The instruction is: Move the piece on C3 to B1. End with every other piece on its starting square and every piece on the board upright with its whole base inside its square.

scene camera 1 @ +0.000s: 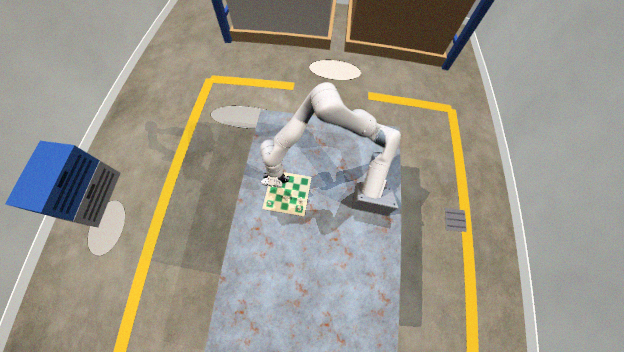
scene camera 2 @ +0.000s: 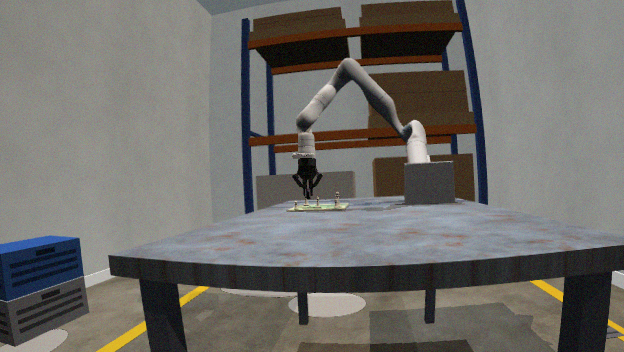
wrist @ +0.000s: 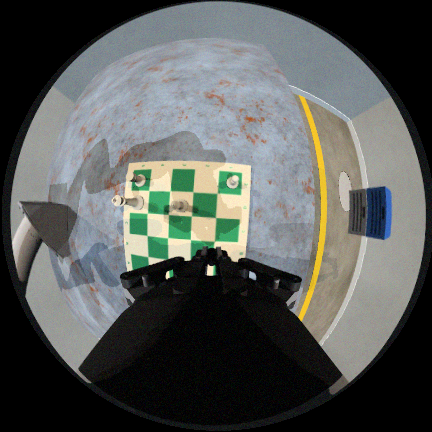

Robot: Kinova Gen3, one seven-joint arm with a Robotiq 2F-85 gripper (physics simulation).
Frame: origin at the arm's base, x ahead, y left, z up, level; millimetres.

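Seen in the pictures: gripper, fingertip midpoint: [scene camera 2: 308, 197] [wrist: 211, 252]; arm's base, link origin: [scene camera 1: 370, 193] [scene camera 2: 420, 176].
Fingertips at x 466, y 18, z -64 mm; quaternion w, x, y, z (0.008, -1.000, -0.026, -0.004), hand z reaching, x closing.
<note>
Pixels of each thing's top centre, then the offset from my fingertips to it. Level surfaces: height alone.
- pale piece, top centre: [scene camera 2: 305, 193] dy -53, dx +23, dz +16 mm
- green-and-cream board, top centre: [wrist: 179, 227] [scene camera 2: 320, 206] [scene camera 1: 287, 192] dy +25, dx -53, dz -37 mm
- blue-grey table, surface height: dz -43 mm
My gripper [scene camera 1: 280, 178] [scene camera 2: 308, 196] [wrist: 211, 252] points down low over the board's back part, shut on a chess piece. A pale piece [scene camera 2: 306, 202] shows right under the fingertips in scene view 2, its top hidden by the fingers; the grip itself is too small to make out. The green-and-cream board [scene camera 1: 265, 207] [wrist: 190, 164] has no piece on its centre square. Other pale pieces stand upright: a tall one [scene camera 1: 300, 201] [wrist: 135, 202], a middle one [scene camera 1: 287, 198] [scene camera 2: 318, 201] [wrist: 180, 206], and two corner ones, left [wrist: 140, 180] and right [scene camera 2: 295, 205] [wrist: 233, 181] in the wrist view.
The board lies on a blue-grey table [scene camera 1: 300, 280] [scene camera 2: 360, 235] [wrist: 200, 90]. The arm's grey base block [scene camera 1: 377, 202] [scene camera 2: 429, 182] is to the right of the board. Stacked crates [scene camera 1: 55, 182] [scene camera 2: 42, 270] [wrist: 378, 213] stand on the floor at left, and a shelf rack [scene camera 2: 245, 115] stands behind.
</note>
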